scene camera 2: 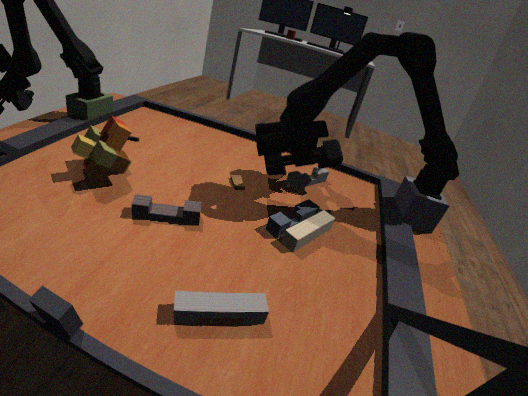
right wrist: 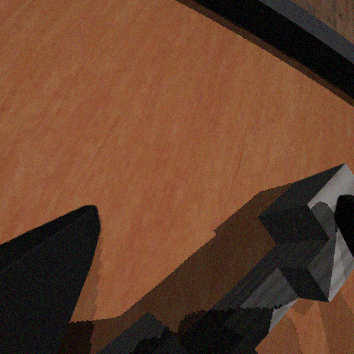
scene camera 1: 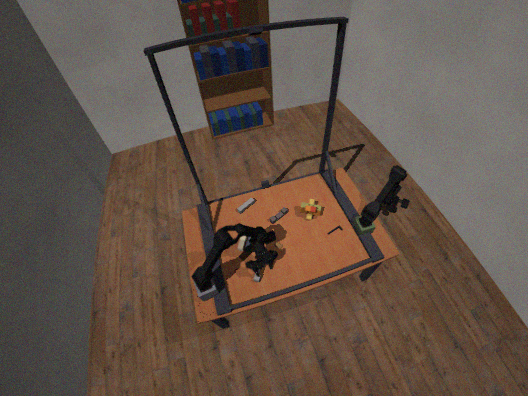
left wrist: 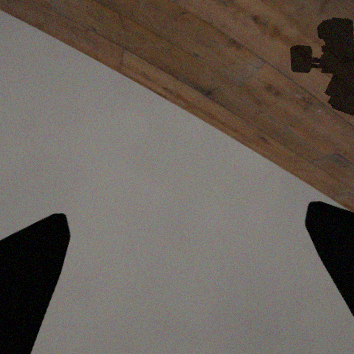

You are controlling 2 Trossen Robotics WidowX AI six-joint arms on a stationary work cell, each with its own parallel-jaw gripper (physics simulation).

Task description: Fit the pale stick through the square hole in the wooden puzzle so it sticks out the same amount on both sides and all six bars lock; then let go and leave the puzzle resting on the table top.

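Places are measured from the left arm's base along level axes (x right, y down, z ahead), in metres.
Pixels of known places: left gripper, fingertip midpoint: (scene camera 1: 400, 202) (left wrist: 189, 219); right gripper, fingertip midpoint: (scene camera 2: 302, 169) (right wrist: 218, 212) (scene camera 1: 264, 273); left arm's base at its link origin: (scene camera 2: 89, 95) (scene camera 1: 365, 222); right arm's base at its link origin: (scene camera 2: 426, 190) (scene camera 1: 204, 284).
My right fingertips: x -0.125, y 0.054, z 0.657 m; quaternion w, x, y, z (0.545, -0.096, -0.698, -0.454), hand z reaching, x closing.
Note:
Ahead of a thing's pixels: the offset from my right fingertips to its middle. Level surfaces: height alone.
The puzzle (scene camera 1: 311, 209) (scene camera 2: 105, 152), a tilted cluster of yellow-green and orange bars, stands on the table @(dy +0.018 m) (scene camera 1: 310, 260). A plain light grey bar @(dz +0.015, dx +0.484, dy +0.002 m) (scene camera 1: 246, 205) (scene camera 2: 220, 307) lies apart. A cream bar @(dz +0.082, dx +0.233, dy +0.002 m) (scene camera 1: 243, 243) (scene camera 2: 310, 230) lies against a slate notched bar @(dz +0.042, dx +0.215, dy +0.002 m) (scene camera 2: 280, 223). A light grey notched bar @(dz +0.024, dx +0.022, dy +0.002 m) (scene camera 1: 257, 276) (scene camera 2: 320, 175) (right wrist: 295, 220) lies under my right gripper (scene camera 1: 262, 264) (scene camera 2: 302, 164) (right wrist: 218, 212), which is open and low over it, one finger overlapping its end in the right wrist view. My left gripper (scene camera 1: 396, 207) (left wrist: 189, 219) is open, beyond the table edge, far from the puzzle.
A dark grey notched bar @(dz -0.172, dx +0.352, dy +0.002 m) (scene camera 1: 279, 215) (scene camera 2: 166, 213) lies mid-table. A small tan piece @(dz -0.117, dx +0.154, dy +0.014 m) (scene camera 2: 236, 181) lies beyond it in scene camera 2. A thin black angled rod @(dz -0.479, dx +0.149, dy +0.014 m) (scene camera 1: 335, 230) lies near the puzzle. Dark rails (scene camera 1: 300, 286) border the table, and a tall frame (scene camera 1: 332, 100) rises behind.

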